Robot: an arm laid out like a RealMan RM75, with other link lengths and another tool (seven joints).
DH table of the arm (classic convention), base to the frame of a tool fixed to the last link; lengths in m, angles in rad. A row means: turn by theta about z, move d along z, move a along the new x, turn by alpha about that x. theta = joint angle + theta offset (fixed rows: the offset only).
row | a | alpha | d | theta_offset
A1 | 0 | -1.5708 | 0.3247 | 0
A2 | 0 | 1.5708 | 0 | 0
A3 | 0 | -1.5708 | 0.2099 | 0
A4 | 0 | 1.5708 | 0 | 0
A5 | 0 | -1.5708 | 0.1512 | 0
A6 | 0 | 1.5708 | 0 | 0
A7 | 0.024 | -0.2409 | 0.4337 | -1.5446
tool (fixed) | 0 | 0 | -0.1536 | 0
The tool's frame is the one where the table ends.
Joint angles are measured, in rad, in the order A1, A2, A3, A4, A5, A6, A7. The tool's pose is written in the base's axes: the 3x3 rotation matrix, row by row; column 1 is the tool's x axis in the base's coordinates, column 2 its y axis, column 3 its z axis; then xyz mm. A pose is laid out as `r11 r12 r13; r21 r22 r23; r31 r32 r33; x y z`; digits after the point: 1 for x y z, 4 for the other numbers.
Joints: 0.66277, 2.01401, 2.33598, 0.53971, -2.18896, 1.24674, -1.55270
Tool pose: 0.5865 0.7983 0.1369; 0.7691 -0.6019 0.2150; 0.2540 -0.0208 -0.9670; 193.7 385.4 -22.8
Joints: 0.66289, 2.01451, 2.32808, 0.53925, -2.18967, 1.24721, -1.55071
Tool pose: 0.5844 0.7993 0.1400; 0.7718 -0.6008 0.2083; 0.2506 -0.0138 -0.9680; 193.9 383.8 -24.5
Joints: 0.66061, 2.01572, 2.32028, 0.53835, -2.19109, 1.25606, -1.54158
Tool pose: 0.5899 0.7956 0.1380; 0.7720 -0.6058 0.1925; 0.2367 -0.0070 -0.9715; 194.0 379.6 -27.4
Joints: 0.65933, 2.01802, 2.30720, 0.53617, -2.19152, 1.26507, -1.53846
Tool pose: 0.5884 0.7968 0.1372; 0.7778 -0.6042 0.1731; 0.2209 0.0049 -0.9753; 193.3 374.2 -31.7
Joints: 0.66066, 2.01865, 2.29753, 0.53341, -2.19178, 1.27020, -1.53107
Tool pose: 0.5903 0.7955 0.1370; 0.7795 -0.6059 0.1592; 0.2096 0.0128 -0.9777; 192.8 371.0 -34.4
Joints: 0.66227, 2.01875, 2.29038, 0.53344, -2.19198, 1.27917, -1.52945
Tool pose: 0.5866 0.7985 0.1354; 0.7851 -0.6017 0.1473; 0.1990 0.0199 -0.9798; 191.2 368.1 -36.4
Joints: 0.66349, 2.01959, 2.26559, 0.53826, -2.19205, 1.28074, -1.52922
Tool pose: 0.5717 0.8072 0.1467; 0.7972 -0.5889 0.1334; 0.1941 0.0407 -0.9801; 190.9 364.4 -39.8
